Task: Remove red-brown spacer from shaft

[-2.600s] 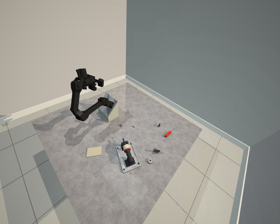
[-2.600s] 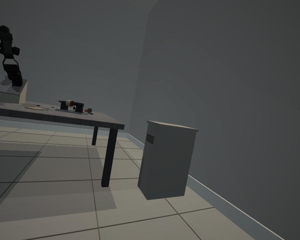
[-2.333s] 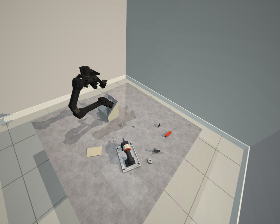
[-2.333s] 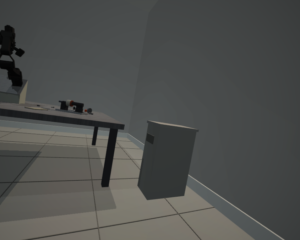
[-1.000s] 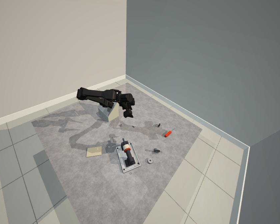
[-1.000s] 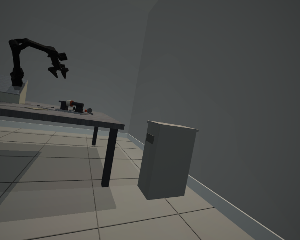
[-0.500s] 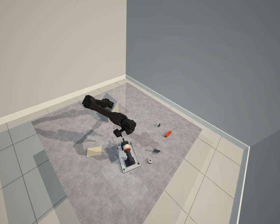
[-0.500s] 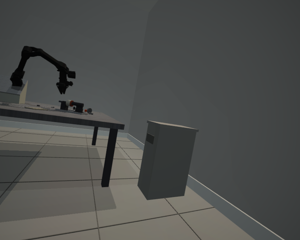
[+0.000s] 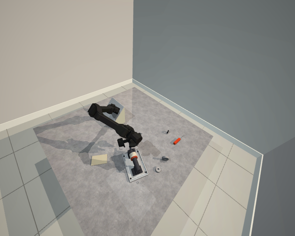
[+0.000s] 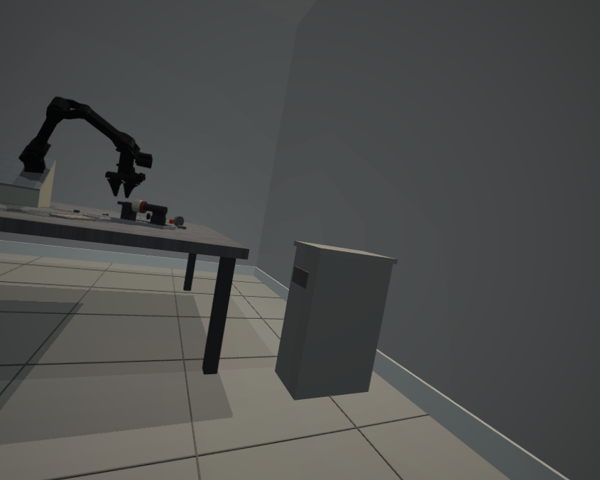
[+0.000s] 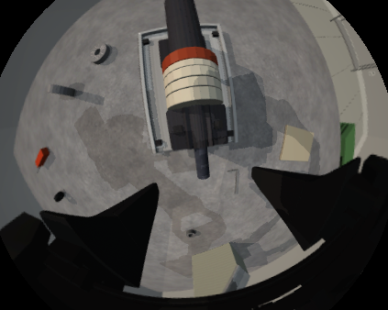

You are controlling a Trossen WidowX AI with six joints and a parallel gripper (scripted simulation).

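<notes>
Now: gripper tip 70 mm short of the dark shaft, 40 mm to the left of it and 30 mm above it. Round my gripper tip: black piece 150 mm ahead, 420 mm to the left, 90 mm below; beige card 140 mm behind, 220 mm to the right, 100 mm below; red-brown spacer 90 mm ahead, 50 mm to the right, 30 mm below.
</notes>
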